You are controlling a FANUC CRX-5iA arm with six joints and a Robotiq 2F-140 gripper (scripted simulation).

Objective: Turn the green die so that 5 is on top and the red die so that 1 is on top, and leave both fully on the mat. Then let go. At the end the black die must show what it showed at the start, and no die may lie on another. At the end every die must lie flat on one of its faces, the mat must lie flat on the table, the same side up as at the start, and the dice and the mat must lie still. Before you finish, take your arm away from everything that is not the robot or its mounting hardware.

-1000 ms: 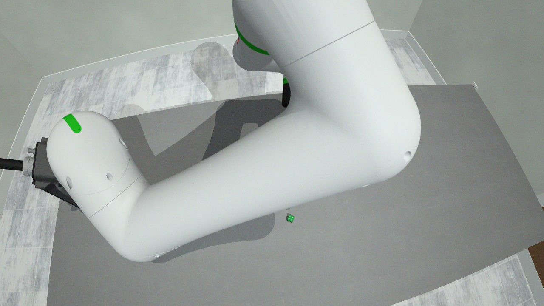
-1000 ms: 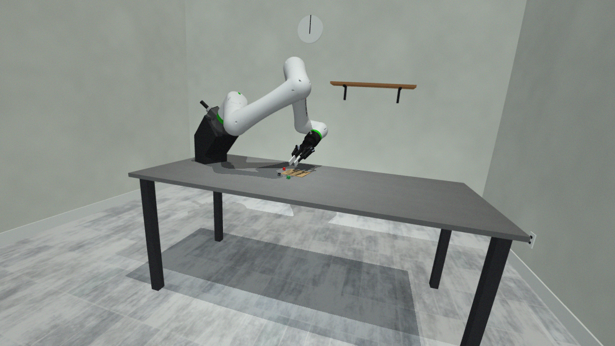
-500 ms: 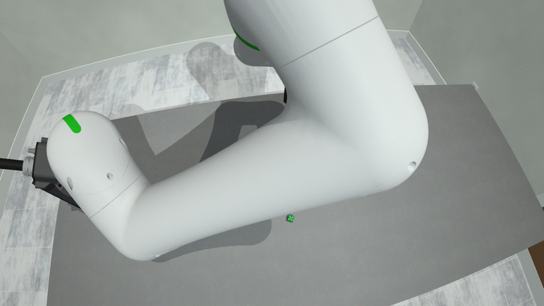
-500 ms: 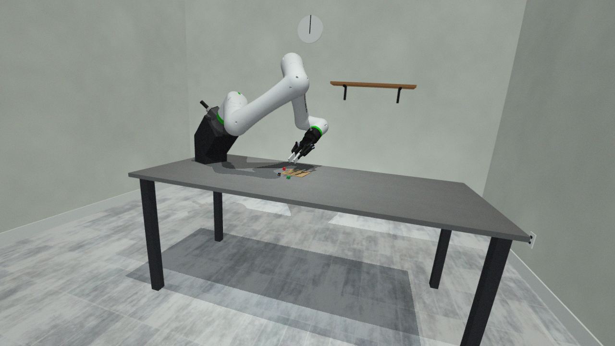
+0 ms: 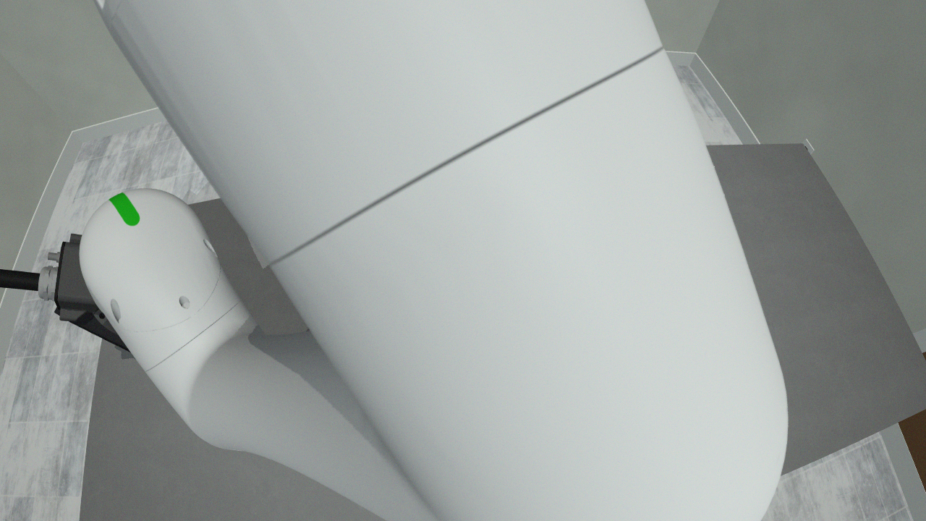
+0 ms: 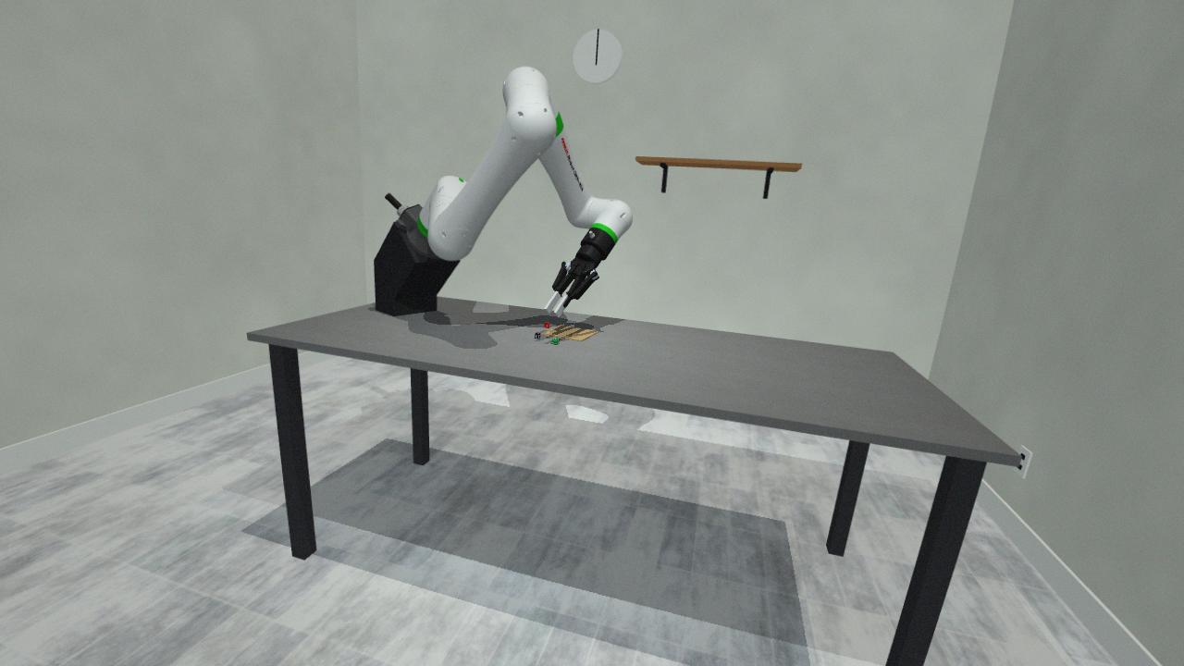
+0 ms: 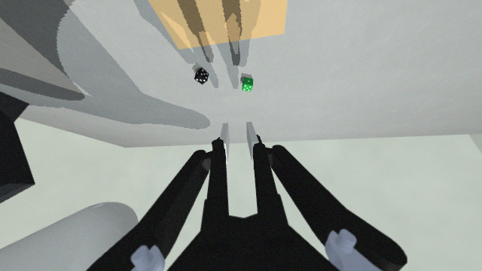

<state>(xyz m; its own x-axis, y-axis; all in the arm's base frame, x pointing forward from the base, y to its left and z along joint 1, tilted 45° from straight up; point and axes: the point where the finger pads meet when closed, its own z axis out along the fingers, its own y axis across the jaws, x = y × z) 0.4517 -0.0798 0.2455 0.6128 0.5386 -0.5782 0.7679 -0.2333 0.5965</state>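
The green die lies 10 mm to the right of my hand and 110 mm below it. The rest, counted from my hand: red die 70 mm behind, 180 mm to the left, 110 mm below; tan mat 20 mm ahead, 130 mm to the left, 110 mm below; black die 60 mm behind, 30 mm to the left, 110 mm below.
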